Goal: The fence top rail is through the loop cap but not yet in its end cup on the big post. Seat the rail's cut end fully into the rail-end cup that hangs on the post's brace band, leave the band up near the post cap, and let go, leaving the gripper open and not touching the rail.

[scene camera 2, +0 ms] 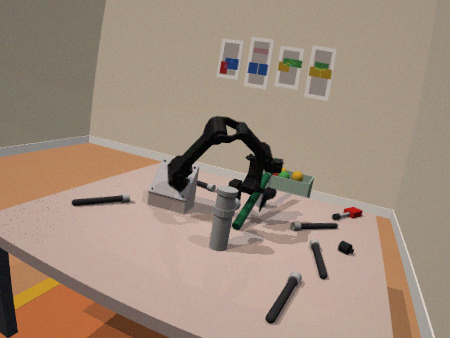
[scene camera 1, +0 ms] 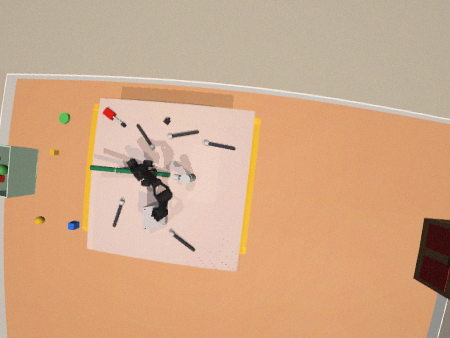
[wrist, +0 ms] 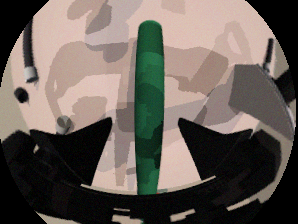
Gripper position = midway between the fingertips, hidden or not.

Observation:
The gripper [scene camera 2: 248, 208] is open and holds nothing.
The gripper also shows in the wrist view [wrist: 146, 120].

